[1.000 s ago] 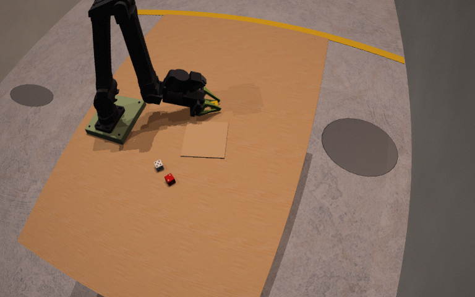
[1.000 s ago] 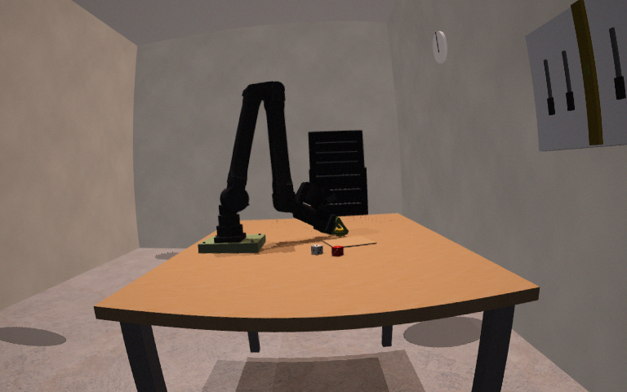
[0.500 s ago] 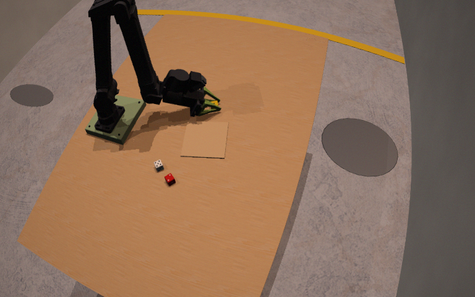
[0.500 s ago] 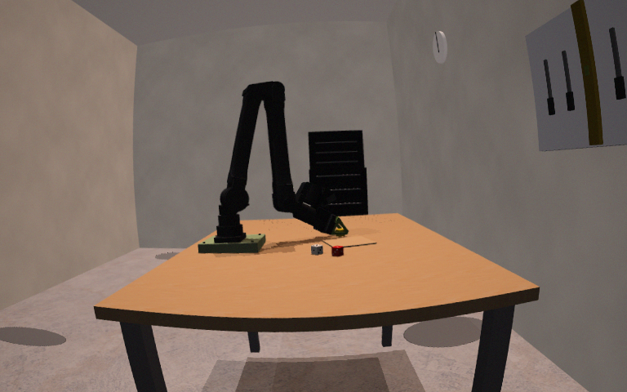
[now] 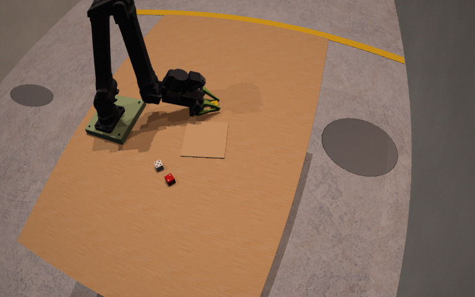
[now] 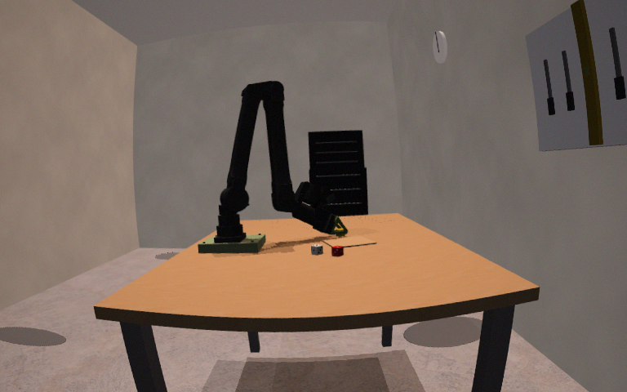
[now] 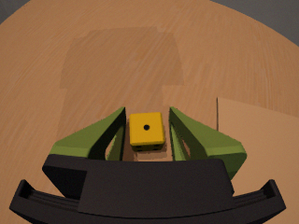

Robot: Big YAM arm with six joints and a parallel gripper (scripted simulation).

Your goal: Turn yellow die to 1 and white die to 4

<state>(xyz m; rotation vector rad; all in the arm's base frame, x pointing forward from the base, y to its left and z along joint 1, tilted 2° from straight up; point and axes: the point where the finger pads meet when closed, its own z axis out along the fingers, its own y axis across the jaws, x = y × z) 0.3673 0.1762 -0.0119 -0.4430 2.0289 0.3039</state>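
The yellow die lies 10 mm behind my hand. The rest, counted from my hand: tan mat: 140 mm to the right, 20 mm below, 10 mm ahead; then red die: 320 mm to the right, 40 mm behind; then white die: 280 mm to the right, 90 mm behind.
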